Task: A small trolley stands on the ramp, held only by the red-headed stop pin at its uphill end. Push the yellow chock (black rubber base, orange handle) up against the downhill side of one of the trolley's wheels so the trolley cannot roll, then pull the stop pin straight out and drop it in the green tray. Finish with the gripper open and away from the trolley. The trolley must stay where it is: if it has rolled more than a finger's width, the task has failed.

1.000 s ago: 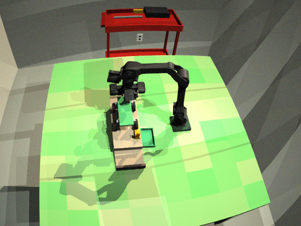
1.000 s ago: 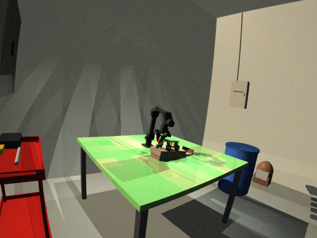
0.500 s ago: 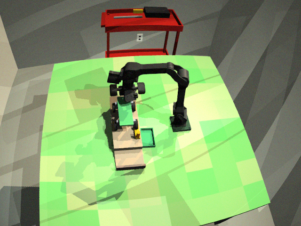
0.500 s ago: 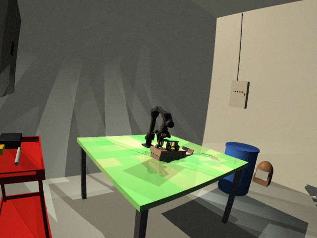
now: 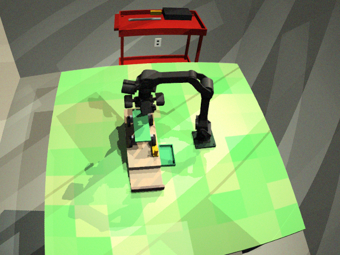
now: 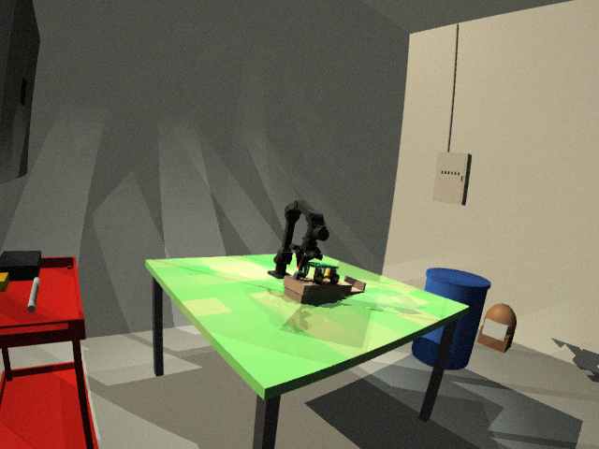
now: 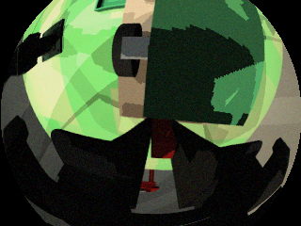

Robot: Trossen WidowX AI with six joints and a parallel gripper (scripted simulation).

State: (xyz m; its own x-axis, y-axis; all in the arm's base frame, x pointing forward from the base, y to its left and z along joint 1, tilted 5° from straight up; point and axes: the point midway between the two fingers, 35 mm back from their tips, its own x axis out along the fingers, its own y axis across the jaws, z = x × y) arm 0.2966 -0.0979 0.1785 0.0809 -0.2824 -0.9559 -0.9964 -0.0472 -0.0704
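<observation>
Now: gripper tip 4 cm past the yellow chock, 21 cm to the right of it and 5 cm above it. From my gripper tip the other things lie so: trolley: 2 cm ahead, 11 cm to the left, 2 cm below; then brown ramp: 2 cm ahead, 12 cm to the left, 9 cm below; then red-headed stop pin: right at my gripper tip.
</observation>
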